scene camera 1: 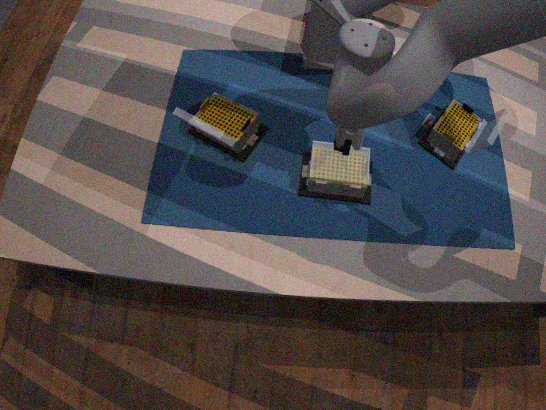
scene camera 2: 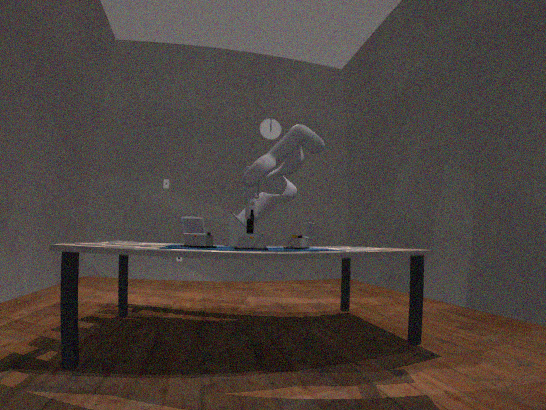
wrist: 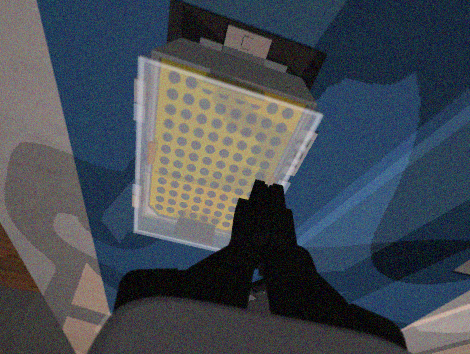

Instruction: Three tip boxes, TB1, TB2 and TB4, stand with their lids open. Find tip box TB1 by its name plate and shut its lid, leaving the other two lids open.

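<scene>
The middle tip box has its clear lid lying over its yellow rack; whether the lid is fully down is hard to tell. Its name plate shows in the wrist view, but its lettering is unreadable. My gripper is shut and empty, its tips at or just above the lid near one edge; contact is unclear. The left tip box and the right tip box have their lids standing open. Their plates are unreadable too.
All three boxes stand on a blue mat on the table. The arm reaches in from the back right in scene camera 1. The right box's open lid leans outward. The left box's lid stands along its front-left side.
</scene>
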